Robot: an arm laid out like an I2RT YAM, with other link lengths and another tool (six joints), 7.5 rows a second.
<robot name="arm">
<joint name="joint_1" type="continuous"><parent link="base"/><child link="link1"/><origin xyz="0 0 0.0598" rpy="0 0 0"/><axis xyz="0 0 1"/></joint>
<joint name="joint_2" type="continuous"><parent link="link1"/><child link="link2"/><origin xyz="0.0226 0.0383 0.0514" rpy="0 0 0"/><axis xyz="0 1 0"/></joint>
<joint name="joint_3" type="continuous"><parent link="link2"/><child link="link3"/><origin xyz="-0.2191 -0.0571 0" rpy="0 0 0"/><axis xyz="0 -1 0"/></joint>
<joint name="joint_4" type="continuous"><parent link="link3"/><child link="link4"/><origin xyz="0.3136 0.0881 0.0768" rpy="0 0 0"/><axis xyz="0 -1 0"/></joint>
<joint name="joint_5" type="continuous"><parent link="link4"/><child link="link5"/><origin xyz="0.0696 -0.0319 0.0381" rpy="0 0 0"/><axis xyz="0 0 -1"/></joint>
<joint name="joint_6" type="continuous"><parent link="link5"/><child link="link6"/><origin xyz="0.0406 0 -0.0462" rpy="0 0 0"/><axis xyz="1 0 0"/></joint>
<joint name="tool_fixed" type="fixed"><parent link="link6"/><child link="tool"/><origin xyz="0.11 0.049 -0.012" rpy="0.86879 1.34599 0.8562"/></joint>
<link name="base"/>
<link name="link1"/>
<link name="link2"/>
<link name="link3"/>
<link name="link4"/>
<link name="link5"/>
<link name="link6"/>
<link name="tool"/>
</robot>
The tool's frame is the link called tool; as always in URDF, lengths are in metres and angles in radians. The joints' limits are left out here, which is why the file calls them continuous.
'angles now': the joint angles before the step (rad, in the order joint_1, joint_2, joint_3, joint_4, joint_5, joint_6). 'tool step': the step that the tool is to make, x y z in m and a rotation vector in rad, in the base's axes. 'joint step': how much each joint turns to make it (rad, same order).
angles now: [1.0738 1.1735 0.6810 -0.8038 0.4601 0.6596]
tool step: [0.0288 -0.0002 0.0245 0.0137 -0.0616 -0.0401]
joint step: [-0.0596 -0.0075 0.0568 -0.0046 0.0384 -0.0366]
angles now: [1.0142 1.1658 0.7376 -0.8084 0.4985 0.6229]
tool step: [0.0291 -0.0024 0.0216 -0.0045 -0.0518 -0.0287]
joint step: [-0.0630 0.0153 0.0660 0.0015 0.0306 -0.0553]
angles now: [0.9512 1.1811 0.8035 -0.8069 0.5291 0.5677]
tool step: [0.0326 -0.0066 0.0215 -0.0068 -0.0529 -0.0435]
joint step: [-0.0720 0.0227 0.0690 0.0077 0.0307 -0.0522]
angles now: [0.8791 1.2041 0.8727 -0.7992 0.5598 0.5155]
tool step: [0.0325 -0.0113 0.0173 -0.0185 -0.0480 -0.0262]
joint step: [-0.0798 0.0196 0.0534 0.0290 0.0185 -0.0826]
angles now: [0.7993 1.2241 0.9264 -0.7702 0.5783 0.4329]
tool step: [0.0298 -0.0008 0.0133 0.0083 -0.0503 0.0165]
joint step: [-0.0627 0.0306 0.0416 0.0840 -0.0168 -0.0982]
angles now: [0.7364 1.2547 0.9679 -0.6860 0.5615 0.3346]
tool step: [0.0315 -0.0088 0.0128 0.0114 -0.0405 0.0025]
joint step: [-0.0797 0.0261 0.0382 0.0724 -0.0353 -0.0890]
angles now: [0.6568 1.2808 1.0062 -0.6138 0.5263 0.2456]
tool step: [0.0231 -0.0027 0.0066 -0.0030 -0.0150 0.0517]
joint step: [-0.0600 0.0414 0.0429 0.0585 -0.0646 -0.1044]
